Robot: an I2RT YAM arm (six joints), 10 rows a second.
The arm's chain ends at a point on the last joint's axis. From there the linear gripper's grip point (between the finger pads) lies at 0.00 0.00 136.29 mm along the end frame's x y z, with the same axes.
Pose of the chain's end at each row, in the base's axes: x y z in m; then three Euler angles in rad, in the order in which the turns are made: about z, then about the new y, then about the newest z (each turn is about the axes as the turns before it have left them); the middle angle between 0 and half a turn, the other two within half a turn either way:
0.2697, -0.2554, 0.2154, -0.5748, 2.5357, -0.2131
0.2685, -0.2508, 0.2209, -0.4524, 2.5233, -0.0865
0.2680, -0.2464, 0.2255, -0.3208, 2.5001, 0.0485
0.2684, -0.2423, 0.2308, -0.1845, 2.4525, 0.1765
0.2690, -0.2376, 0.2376, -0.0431, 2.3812, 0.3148
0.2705, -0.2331, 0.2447, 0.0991, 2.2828, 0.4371
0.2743, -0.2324, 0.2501, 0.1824, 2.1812, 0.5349
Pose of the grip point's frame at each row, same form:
0.3348, -0.2976, 0.1034, -0.5748, 2.5357, -0.2131
0.3396, -0.2853, 0.1098, -0.4524, 2.5233, -0.0865
0.3454, -0.2721, 0.1163, -0.3208, 2.5001, 0.0485
0.3536, -0.2582, 0.1256, -0.1845, 2.4525, 0.1765
0.3628, -0.2416, 0.1388, -0.0431, 2.3812, 0.3148
0.3732, -0.2229, 0.1557, 0.0991, 2.2828, 0.4371
0.3841, -0.2121, 0.1720, 0.1824, 2.1812, 0.5349

